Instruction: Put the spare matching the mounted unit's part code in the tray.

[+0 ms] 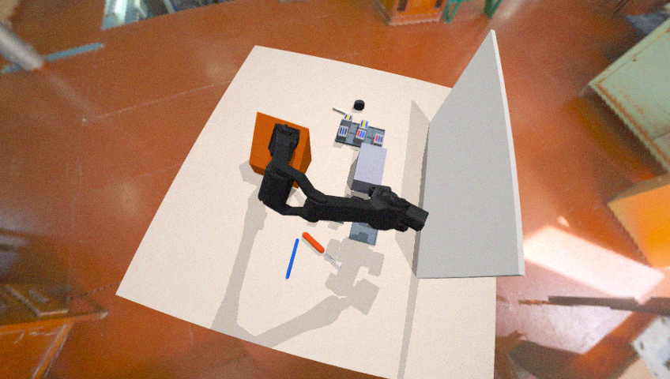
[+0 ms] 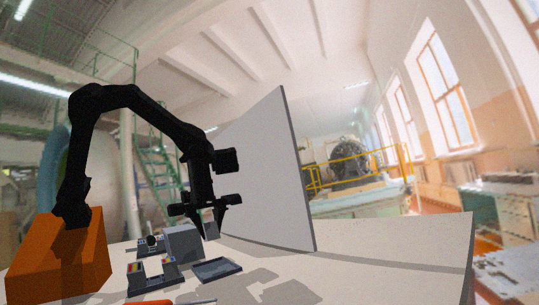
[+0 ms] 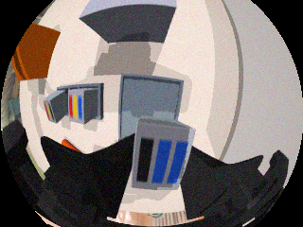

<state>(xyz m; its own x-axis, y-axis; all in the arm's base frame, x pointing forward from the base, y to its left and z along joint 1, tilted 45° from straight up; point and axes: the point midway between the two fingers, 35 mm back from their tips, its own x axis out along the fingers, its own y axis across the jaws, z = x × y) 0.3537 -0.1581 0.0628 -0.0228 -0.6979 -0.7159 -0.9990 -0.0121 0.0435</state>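
The flat grey tray lies 1 cm behind my gripper tip and 8 cm below it. Also, from my gripper tip: blue marker pen: 22 cm behind, 20 cm to the right, 8 cm below; tall grey panel: 19 cm ahead, 23 cm to the left, 14 cm above; grey mounted unit: 6 cm behind, 21 cm to the left, 3 cm below.
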